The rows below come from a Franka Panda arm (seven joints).
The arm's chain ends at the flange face. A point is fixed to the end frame.
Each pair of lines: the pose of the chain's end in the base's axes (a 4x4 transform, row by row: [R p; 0 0 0 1], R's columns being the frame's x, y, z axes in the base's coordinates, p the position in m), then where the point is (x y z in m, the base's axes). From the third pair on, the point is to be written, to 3 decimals.
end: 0.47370 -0.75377 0.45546 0.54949; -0.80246 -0.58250 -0.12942 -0.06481; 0.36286 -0.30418 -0.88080 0.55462; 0 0 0 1
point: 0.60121 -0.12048 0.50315
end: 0.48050 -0.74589 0.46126 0.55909; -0.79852 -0.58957 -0.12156 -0.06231; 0.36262 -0.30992 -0.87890 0.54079; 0 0 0 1
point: 0.61167 -0.11725 0.48940
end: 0.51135 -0.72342 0.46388 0.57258; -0.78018 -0.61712 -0.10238 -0.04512; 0.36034 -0.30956 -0.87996 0.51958; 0 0 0 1
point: 0.627 -0.098 0.468
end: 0.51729 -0.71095 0.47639 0.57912; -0.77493 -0.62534 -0.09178 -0.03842; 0.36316 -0.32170 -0.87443 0.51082; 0 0 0 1
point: 0.635 -0.090 0.460
